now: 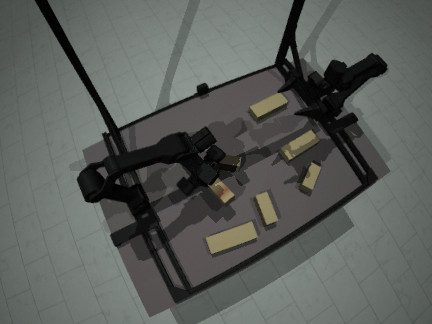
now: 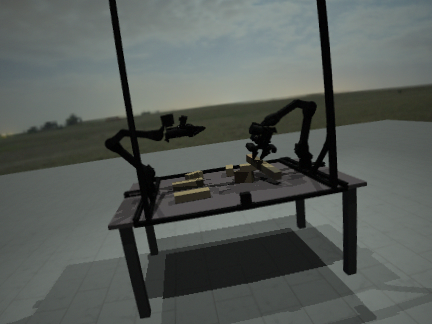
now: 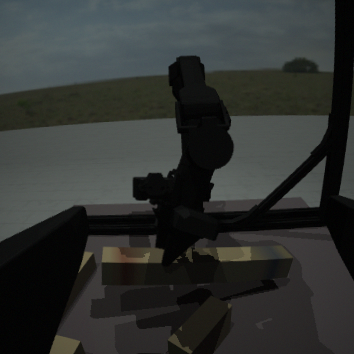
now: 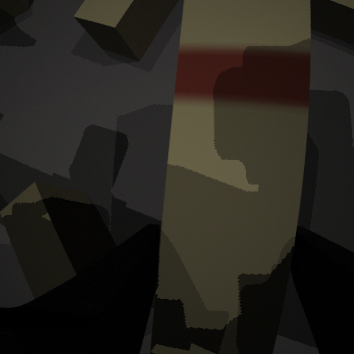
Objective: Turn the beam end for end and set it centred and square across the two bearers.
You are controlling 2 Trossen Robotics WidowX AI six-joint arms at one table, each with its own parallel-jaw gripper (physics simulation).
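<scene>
The beam is a long tan block with a red band near one end and a blue band near the other. My right gripper is shut on its middle and holds it a little above the table, near the table's centre. Two short tan blocks lie flat and apart to the right of the beam, not parallel. My left gripper is open and empty, high over the far right corner of the table.
Three longer tan blocks lie on the dark table. A low black rail runs around the table, with a small black clamp on it. Tall black posts rise at two corners.
</scene>
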